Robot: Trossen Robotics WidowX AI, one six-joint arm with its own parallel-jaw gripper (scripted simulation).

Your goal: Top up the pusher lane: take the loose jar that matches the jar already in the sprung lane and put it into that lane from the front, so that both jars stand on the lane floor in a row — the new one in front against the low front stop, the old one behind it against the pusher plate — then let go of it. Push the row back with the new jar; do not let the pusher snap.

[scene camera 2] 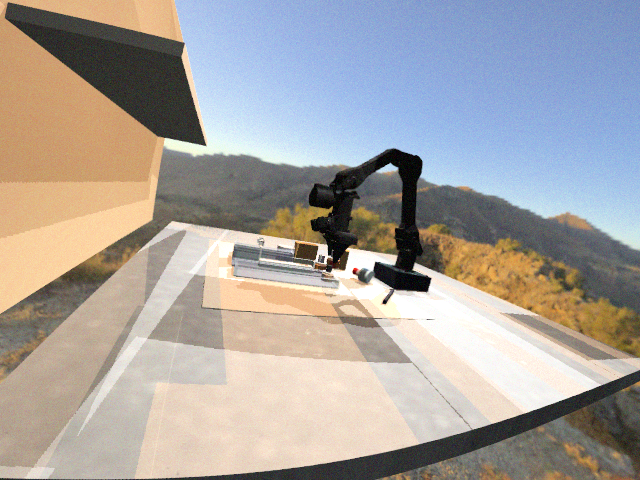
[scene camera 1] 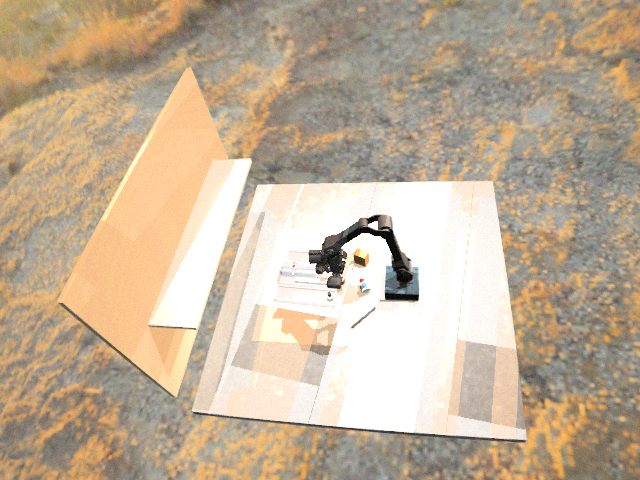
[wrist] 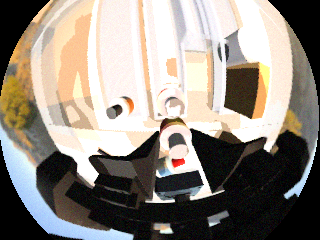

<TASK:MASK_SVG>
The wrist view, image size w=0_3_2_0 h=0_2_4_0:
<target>my gripper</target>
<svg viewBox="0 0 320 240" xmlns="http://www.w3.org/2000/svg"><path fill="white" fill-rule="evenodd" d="M49 233L49 236L55 240L83 240L77 239L77 237L76 239L73 239L73 237L71 239L71 237ZM308 141L287 129L277 137L275 144L279 148L271 155L264 148L268 136L229 144L189 128L193 149L213 195L204 199L145 203L152 201L155 193L159 129L127 156L88 156L89 164L99 173L93 188L77 177L73 156L53 152L36 165L36 188L57 219L95 231L113 229L129 233L132 240L264 240L299 197L295 192L285 199L285 193L296 187L304 175L309 159ZM153 223L184 223L185 228L184 232L161 233L161 229L153 229ZM229 213L229 217L223 217L220 223L209 225L209 216L223 211Z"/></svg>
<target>pale-lidded jar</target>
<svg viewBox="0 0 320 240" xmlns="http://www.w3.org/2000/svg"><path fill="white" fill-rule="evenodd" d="M164 117L160 123L160 145L168 149L172 159L183 159L183 157L189 155L187 145L191 143L192 132L189 131L187 124L184 123L181 117L179 119L165 119Z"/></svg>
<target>pale-lidded jar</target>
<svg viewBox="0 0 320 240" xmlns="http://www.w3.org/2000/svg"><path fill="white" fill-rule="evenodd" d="M163 89L157 95L157 112L165 117L165 119L179 119L179 117L184 115L185 109L187 109L187 96L180 89Z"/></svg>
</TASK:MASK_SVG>
